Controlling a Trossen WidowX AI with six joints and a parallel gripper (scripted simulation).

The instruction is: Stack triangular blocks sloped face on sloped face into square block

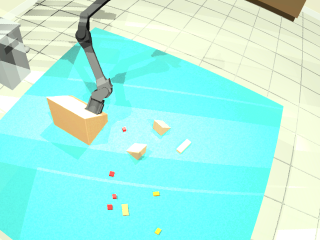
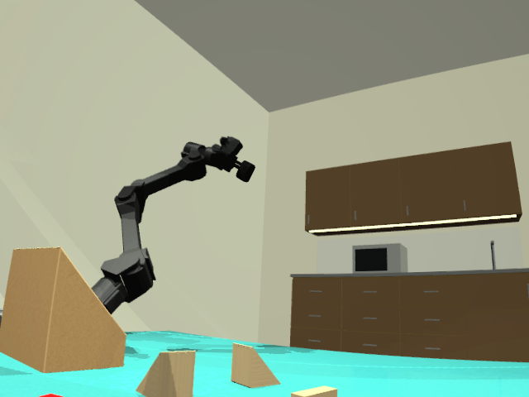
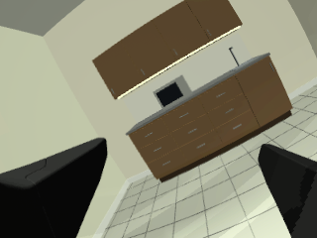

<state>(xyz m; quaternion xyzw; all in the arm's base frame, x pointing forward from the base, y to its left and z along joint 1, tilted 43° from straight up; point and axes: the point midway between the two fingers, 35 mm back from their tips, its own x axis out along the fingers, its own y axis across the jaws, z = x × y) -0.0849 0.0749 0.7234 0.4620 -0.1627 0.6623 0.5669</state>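
Now: gripper tip 59 cm above the pale flat bar, 53 cm to the left of it and 44 cm short of it.
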